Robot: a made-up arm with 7 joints. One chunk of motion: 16 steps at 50 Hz.
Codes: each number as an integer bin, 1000 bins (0 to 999) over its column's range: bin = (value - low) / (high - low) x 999, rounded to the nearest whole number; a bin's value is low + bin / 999 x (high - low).
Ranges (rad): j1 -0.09..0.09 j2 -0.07..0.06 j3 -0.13..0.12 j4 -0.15..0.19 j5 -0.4..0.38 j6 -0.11..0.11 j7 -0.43..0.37
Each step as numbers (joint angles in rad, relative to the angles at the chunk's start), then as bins.
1 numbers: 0.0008 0.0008 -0.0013 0.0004 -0.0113 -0.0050 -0.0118
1 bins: 504 544 514 442 498 477 522
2 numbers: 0.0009 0.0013 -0.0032 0.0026 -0.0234 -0.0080 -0.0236
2 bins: 504 548 507 448 482 463 507
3 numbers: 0.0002 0.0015 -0.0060 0.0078 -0.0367 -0.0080 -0.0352
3 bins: 501 549 496 464 465 463 493
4 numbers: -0.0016 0.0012 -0.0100 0.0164 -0.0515 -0.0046 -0.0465
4 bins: 491 547 480 489 446 479 479
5 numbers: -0.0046 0.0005 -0.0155 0.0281 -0.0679 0.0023 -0.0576
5 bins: 474 542 458 523 425 510 465
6 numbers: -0.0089 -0.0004 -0.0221 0.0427 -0.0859 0.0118 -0.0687
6 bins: 450 535 431 566 402 553 451
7 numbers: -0.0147 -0.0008 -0.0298 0.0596 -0.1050 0.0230 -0.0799
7 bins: 418 532 400 616 378 604 437
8 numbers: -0.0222 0.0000 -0.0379 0.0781 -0.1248 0.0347 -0.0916
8 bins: 376 538 368 670 352 657 423
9 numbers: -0.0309 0.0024 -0.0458 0.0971 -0.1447 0.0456 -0.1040
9 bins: 328 556 336 726 327 707 407
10 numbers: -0.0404 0.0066 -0.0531 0.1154 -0.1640 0.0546 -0.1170
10 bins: 275 589 307 780 302 747 391
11 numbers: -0.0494 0.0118 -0.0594 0.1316 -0.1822 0.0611 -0.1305
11 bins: 225 629 282 827 279 777 374
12 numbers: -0.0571 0.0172 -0.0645 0.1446 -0.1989 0.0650 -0.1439
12 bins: 183 670 262 866 258 795 357
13 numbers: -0.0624 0.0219 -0.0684 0.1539 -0.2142 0.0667 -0.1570
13 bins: 153 706 246 893 238 802 341
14 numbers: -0.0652 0.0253 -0.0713 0.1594 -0.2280 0.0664 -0.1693
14 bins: 138 732 235 909 220 801 326
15 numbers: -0.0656 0.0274 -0.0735 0.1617 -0.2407 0.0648 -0.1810
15 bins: 135 748 226 916 204 794 311
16 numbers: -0.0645 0.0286 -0.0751 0.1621 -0.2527 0.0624 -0.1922
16 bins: 142 758 219 917 189 783 297
